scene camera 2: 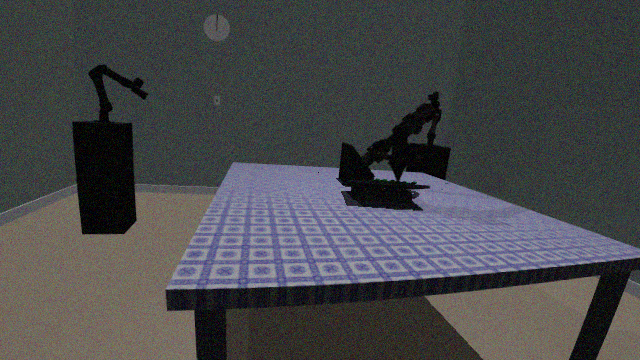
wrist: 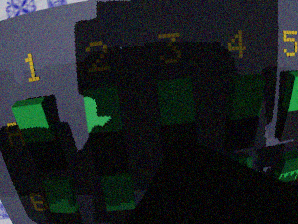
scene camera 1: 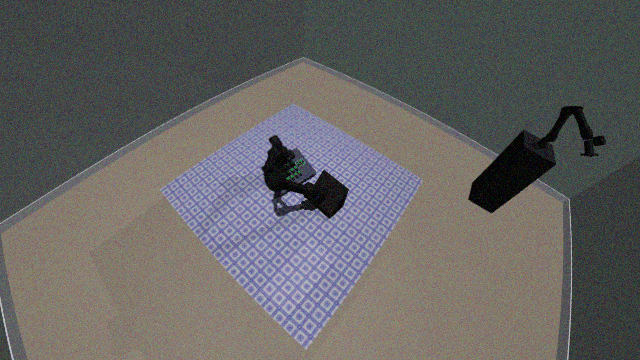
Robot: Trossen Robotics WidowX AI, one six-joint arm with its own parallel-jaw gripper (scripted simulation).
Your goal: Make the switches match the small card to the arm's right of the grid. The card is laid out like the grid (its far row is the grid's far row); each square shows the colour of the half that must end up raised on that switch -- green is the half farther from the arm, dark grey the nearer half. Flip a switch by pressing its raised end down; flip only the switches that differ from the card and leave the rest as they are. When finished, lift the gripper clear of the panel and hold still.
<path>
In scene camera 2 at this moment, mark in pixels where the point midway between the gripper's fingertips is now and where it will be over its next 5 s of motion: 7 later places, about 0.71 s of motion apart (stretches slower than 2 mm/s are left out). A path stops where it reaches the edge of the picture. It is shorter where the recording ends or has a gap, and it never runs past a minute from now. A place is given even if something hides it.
My gripper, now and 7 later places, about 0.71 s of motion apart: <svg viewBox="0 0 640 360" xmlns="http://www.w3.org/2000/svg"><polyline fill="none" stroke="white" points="398,180 397,181 398,165 401,176 401,181 401,182 401,170 386,174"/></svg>
</path>
